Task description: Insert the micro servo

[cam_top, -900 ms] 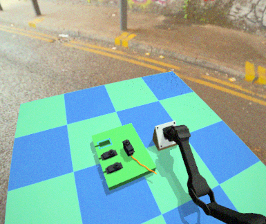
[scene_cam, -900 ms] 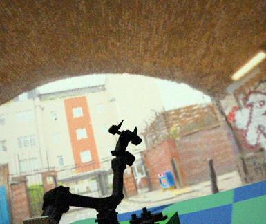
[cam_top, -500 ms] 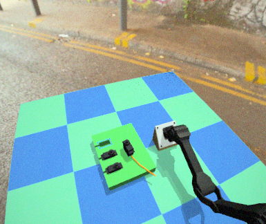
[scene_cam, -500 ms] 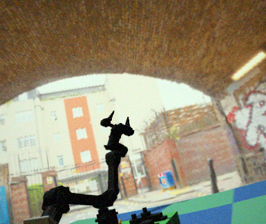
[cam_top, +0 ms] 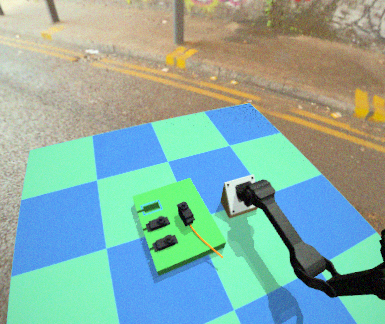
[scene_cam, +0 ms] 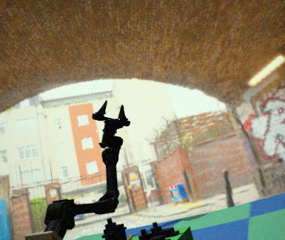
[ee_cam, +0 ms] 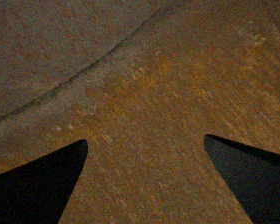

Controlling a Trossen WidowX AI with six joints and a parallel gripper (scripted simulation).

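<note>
Now: the green deck 590 mm below my gripper tip, 430 mm to the right of it and 140 mm ahead of it.
</note>
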